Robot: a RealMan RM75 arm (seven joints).
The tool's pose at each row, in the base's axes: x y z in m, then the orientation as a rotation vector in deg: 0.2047 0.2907 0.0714 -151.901 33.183 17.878; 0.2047 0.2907 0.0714 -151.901 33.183 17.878; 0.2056 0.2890 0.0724 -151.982 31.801 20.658; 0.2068 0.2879 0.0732 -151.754 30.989 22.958; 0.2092 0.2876 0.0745 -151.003 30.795 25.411; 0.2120 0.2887 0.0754 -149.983 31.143 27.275; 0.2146 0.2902 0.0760 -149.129 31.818 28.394; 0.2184 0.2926 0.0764 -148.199 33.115 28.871; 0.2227 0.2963 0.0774 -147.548 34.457 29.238
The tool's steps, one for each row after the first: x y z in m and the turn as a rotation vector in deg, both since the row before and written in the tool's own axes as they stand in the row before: 0.0000 0.0000 0.0000 0.000 0.000 0.000; 0.0011 0.0007 -0.0017 -0.647 -2.063 -0.534; 0.0012 0.0001 -0.0014 -0.317 -1.716 -0.194; 0.0018 -0.0012 -0.0017 0.068 -1.842 0.281; 0.0018 -0.0024 -0.0009 0.427 -1.435 0.572; 0.0016 -0.0026 -0.0004 0.452 -0.845 0.678; 0.0024 -0.0038 -0.0001 0.676 -0.334 1.007; 0.0021 -0.0054 -0.0001 0.435 -0.168 1.025
